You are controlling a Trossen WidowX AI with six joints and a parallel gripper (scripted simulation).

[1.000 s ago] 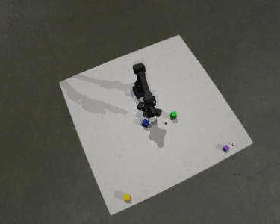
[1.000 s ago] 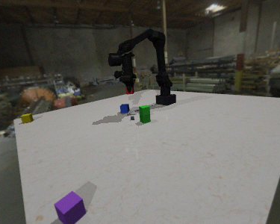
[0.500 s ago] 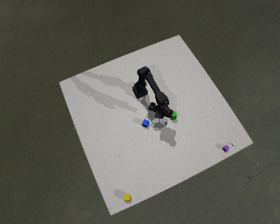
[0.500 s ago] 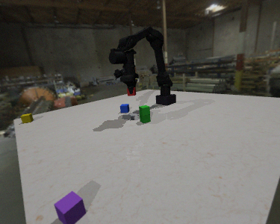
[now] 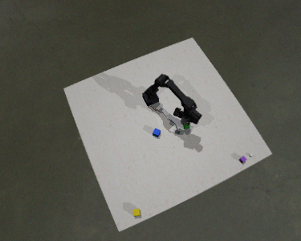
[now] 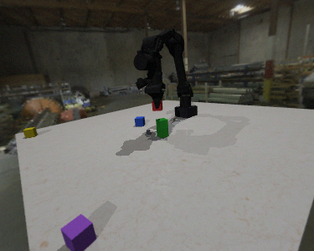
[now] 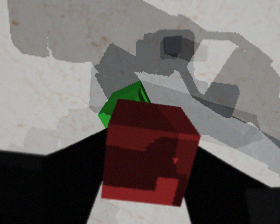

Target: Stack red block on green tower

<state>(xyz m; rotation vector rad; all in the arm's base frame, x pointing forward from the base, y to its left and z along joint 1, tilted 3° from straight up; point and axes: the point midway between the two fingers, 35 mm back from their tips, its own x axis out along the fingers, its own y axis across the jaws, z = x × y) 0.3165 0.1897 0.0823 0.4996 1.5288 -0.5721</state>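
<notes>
The small grey cube is 12 cm below my gripper tip, 6 cm to the right of it and 3 cm ahead of it. Round my gripper tip: purple block 38 cm ahead, 35 cm to the left, 11 cm below; red block 1 cm above; blue block 22 cm to the right, 11 cm below.
</notes>
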